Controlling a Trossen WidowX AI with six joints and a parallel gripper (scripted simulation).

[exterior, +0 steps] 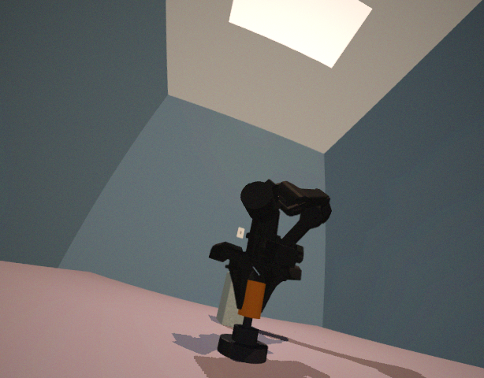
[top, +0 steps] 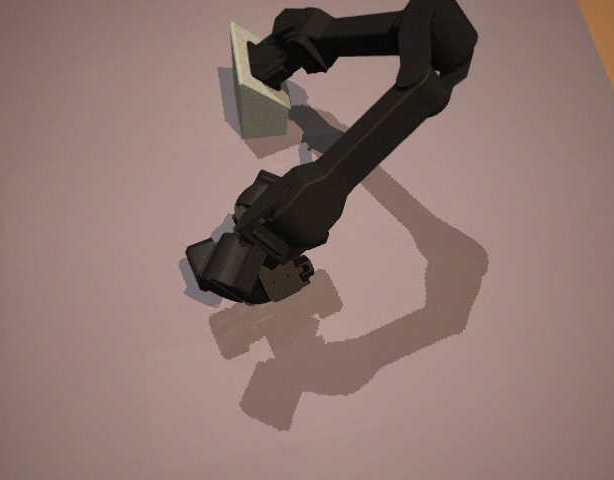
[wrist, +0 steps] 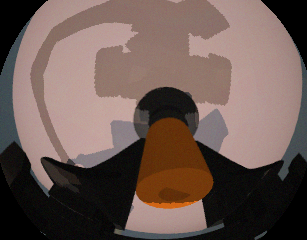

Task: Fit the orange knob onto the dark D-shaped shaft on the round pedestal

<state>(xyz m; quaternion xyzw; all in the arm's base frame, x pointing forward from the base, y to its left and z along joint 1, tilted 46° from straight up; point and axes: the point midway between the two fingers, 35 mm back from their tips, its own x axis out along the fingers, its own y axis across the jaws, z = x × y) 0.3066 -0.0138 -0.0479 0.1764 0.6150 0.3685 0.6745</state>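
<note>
My gripper tip is now 20 mm below the orange knob. Also, from my gripper tip: round pedestal (40 mm below).
</note>
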